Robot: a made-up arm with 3 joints.
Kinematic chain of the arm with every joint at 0, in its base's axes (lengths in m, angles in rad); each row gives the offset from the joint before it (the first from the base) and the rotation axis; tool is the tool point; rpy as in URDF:
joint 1: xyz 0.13 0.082 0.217 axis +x
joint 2: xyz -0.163 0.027 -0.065 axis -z
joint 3: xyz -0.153 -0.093 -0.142 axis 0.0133 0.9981 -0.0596
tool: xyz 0.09 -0.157 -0.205 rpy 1.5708 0 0
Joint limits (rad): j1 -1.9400..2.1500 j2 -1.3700..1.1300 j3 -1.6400..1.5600
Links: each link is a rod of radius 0.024 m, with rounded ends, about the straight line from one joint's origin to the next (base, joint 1, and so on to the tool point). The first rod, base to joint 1, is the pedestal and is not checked.
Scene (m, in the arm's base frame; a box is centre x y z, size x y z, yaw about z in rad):
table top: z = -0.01
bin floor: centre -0.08 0.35 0 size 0.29 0.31 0.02 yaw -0.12
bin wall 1: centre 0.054 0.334 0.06 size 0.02 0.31 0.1 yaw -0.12
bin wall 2: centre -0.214 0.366 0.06 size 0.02 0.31 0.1 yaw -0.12
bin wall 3: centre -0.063 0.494 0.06 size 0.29 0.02 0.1 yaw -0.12
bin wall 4: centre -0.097 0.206 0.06 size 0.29 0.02 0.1 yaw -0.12
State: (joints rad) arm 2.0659 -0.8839 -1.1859
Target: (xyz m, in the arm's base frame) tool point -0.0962 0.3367 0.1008
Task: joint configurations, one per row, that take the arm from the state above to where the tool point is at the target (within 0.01 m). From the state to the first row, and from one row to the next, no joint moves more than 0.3 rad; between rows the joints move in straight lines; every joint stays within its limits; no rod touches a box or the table.
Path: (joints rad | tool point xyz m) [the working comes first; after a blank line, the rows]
Joints at the target: 2.0188 0.5690 -1.2471
Straight joint move there: touches bin wall 1.

1: 2.0939 -0.6069 -1.0288 | 0.1667 0.3449 0.2212
2: 2.1220 -0.3299 -0.8717 | 0.1101 0.4029 0.2020
3: 2.1500 -0.0529 -0.7146 | 0.0346 0.4501 0.2013
4: 2.1063 0.1544 -0.8921 | -0.0018 0.4205 0.1579
5: 2.0625 0.3617 -1.0696 | -0.0461 0.3826 0.1227
6: 2.0188 0.5690 -1.2471 | -0.0962 0.3367 0.1008

